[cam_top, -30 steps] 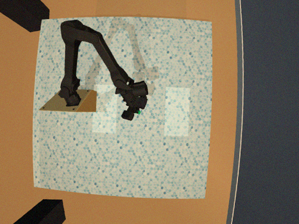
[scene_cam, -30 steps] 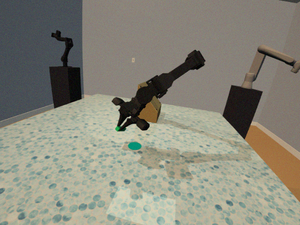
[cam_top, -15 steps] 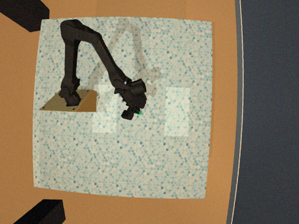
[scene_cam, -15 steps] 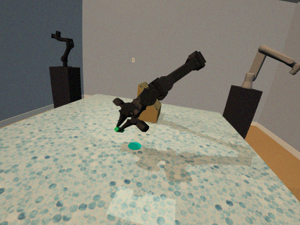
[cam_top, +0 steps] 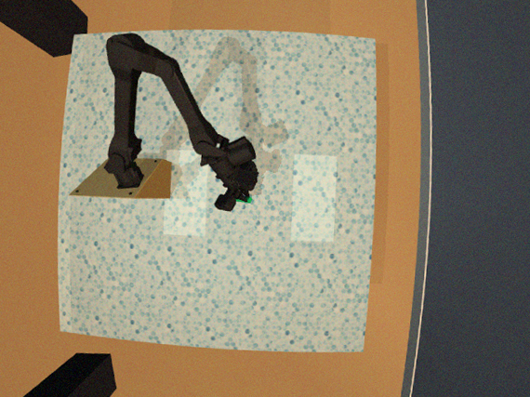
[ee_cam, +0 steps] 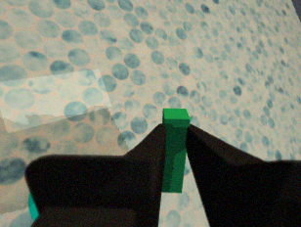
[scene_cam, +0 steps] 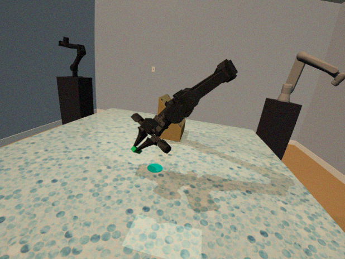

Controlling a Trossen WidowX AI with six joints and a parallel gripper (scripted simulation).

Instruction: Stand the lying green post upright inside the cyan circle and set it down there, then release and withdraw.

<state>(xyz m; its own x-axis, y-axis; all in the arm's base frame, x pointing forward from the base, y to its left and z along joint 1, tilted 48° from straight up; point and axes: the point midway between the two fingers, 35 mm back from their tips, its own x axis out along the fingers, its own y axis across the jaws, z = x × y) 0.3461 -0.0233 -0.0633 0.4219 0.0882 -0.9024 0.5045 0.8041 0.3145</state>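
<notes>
Right now my gripper tip is 8 cm to the right of the cyan circle, 8 cm above it and 1 cm past it. From my gripper tip the other things lie so: green post: 2 cm behind, 1 cm below.
</notes>
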